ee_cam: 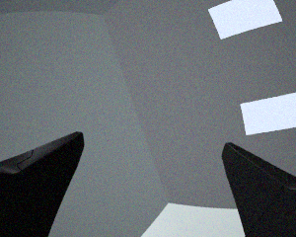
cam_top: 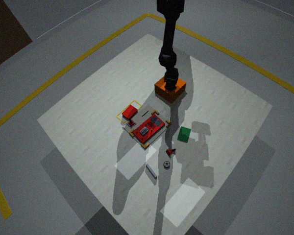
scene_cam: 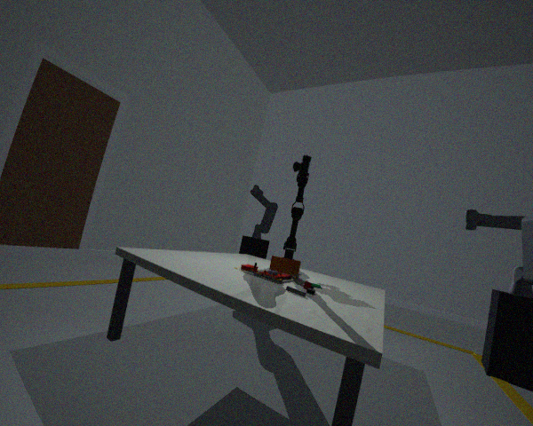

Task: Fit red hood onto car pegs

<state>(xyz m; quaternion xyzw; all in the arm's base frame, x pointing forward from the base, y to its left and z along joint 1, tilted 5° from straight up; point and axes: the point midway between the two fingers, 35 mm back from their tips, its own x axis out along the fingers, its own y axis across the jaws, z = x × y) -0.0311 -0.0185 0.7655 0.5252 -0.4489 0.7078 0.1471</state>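
My gripper tip is 410 mm short of the red hood, 20 mm to the right of it and 870 mm above it. From my gripper tip the other things lie so: grey bar: 530 mm ahead, 440 mm to the left, 880 mm below; then grey engine block: 420 mm ahead, 210 mm to the left, 860 mm below; then green card: 220 mm ahead, 380 mm to the left, 890 mm below.
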